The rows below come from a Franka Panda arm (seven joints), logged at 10 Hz.
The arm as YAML. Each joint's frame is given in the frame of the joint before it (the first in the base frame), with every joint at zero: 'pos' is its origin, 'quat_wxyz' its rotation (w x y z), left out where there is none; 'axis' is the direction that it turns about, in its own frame. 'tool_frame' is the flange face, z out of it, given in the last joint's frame.
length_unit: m
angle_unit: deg
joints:
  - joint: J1
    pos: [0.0, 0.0, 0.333]
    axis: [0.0, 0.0, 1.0]
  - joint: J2
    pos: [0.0, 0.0, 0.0]
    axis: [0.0, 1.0, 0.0]
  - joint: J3
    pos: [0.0, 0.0, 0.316]
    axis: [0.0, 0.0, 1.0]
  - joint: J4
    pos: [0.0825, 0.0, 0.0]
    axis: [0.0, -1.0, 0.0]
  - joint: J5
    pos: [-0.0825, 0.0, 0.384]
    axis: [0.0, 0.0, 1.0]
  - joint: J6
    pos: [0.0, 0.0, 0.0]
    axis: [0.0, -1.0, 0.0]
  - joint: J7
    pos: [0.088, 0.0, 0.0]
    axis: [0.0, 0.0, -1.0]
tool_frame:
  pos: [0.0, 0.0, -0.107]
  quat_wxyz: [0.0, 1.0, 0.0, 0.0]
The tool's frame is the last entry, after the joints.
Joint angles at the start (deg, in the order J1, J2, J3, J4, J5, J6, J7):
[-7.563 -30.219 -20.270 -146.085 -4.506 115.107 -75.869]
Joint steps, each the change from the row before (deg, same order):
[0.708 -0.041 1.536 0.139 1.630 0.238 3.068]
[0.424 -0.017 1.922 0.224 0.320 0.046 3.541]
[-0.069 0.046 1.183 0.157 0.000 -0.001 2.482]
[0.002 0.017 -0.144 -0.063 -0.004 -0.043 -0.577]
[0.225 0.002 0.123 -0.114 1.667 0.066 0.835]
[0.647 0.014 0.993 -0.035 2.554 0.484 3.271]
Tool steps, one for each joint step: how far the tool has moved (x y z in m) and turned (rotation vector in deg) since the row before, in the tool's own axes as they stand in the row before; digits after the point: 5 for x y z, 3 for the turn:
[0.01650 -0.00268 -0.00201 -0.196 0.754 1.745]
[0.01570 -0.00371 -0.00221 -0.500 -0.563 1.609]
[0.00729 -0.00197 -0.00135 -0.365 -0.509 1.540]
[-0.00098 0.00011 0.00074 0.142 0.012 -0.457]
[0.00372 -0.00171 0.00093 0.631 1.298 1.217]
[0.01287 -0.00462 0.00006 0.450 1.768 2.879]

